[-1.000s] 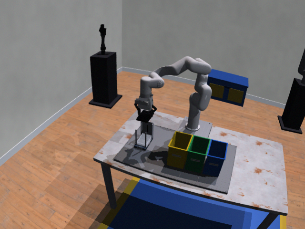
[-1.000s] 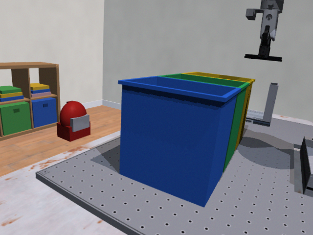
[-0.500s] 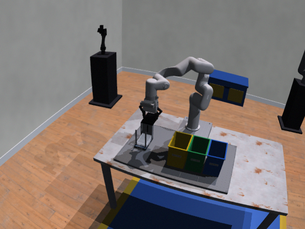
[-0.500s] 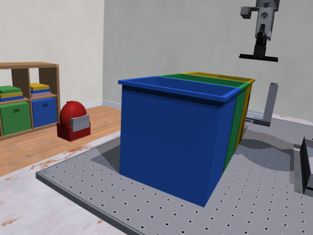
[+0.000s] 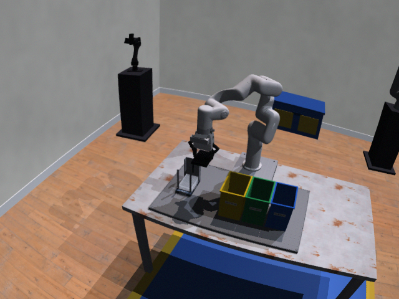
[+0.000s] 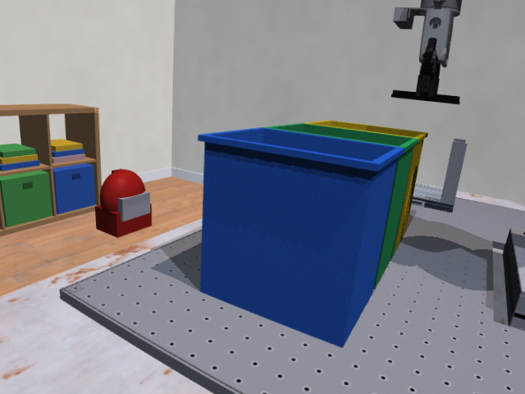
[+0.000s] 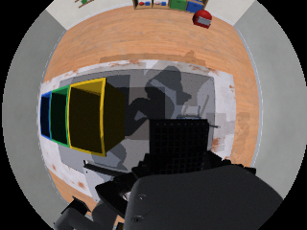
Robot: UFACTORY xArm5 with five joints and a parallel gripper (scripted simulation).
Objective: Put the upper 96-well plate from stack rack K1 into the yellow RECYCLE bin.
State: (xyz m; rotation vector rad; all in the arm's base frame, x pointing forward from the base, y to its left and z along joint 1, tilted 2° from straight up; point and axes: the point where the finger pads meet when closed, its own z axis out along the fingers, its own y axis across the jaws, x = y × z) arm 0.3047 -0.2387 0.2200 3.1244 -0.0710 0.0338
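The yellow bin lies 7 cm ahead of my hand, 21 cm to the left of it and 16 cm below it. Round my hand: rack post 8 cm behind, 4 cm to the right, 16 cm below; then pale plate 3 cm behind, 9 cm to the right, 23 cm below; then dark 96-well plate 1 cm below.
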